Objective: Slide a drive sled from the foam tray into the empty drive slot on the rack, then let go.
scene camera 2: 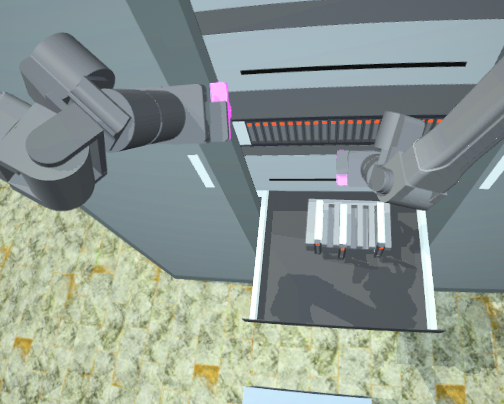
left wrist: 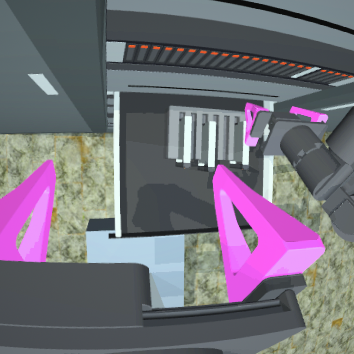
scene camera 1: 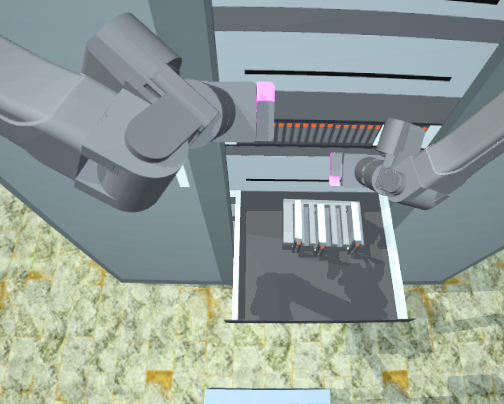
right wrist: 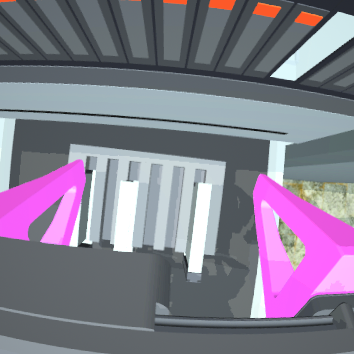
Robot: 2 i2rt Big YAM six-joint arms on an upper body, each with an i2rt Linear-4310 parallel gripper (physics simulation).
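Places are measured from the left arm's base along level axes (x back, y left, z down), in centimetres.
Where they show: left gripper, fingertip midpoint: (scene camera 2: 197, 112) (left wrist: 136, 169); right gripper, fingertip midpoint: (left wrist: 269, 107) (scene camera 1: 354, 165) (right wrist: 170, 175).
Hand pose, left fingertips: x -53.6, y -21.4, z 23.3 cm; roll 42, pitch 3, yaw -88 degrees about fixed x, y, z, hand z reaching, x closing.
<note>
Each offset is from my left fingertips to the top centre of the thing. "*": to the spot under its first point.
The grey foam tray {dx -6.3, dy -23.8, dz +51.3 cm} (scene camera 1: 288, 225) (scene camera 2: 311, 225) (left wrist: 173, 132) (right wrist: 216, 210) lies in the pulled-out drawer. Three white-edged drive sleds stand in it: a left one {dx -3.8, dy -16.2, dz +45.6 cm} (scene camera 1: 298, 220) (scene camera 2: 319, 220), a middle one {dx -2.8, dy -22.1, dz +45.6 cm} (scene camera 1: 321, 225) (scene camera 2: 343, 225) and a right one {dx -3.4, dy -31.2, dz +45.6 cm} (scene camera 1: 356, 220) (scene camera 2: 381, 225) (right wrist: 200, 225). The empty drive slot {* dx -16.8, dy -34.6, dz +26.9 cm} (left wrist: 306, 72) (right wrist: 315, 50) shows as a pale gap in the drive row; the right arm covers much of it in the scene views. My right gripper (scene camera 1: 335, 169) (scene camera 2: 342, 167) (right wrist: 170, 175) is open above the tray's back. My left gripper (scene camera 1: 266, 110) (scene camera 2: 220, 110) (left wrist: 136, 169) is open, up at the left.
The drawer's white side walls (scene camera 1: 394, 260) (scene camera 2: 427, 270) (left wrist: 117, 165) flank the tray. Orange-tipped drives {* dx -16.4, dy -20.6, dz +26.2 cm} (scene camera 1: 325, 134) (scene camera 2: 310, 132) fill the row above, under a slotted panel (scene camera 1: 350, 60). Cabinet sides stand left and right. A light blue block (left wrist: 135, 260) lies beyond the drawer's front.
</note>
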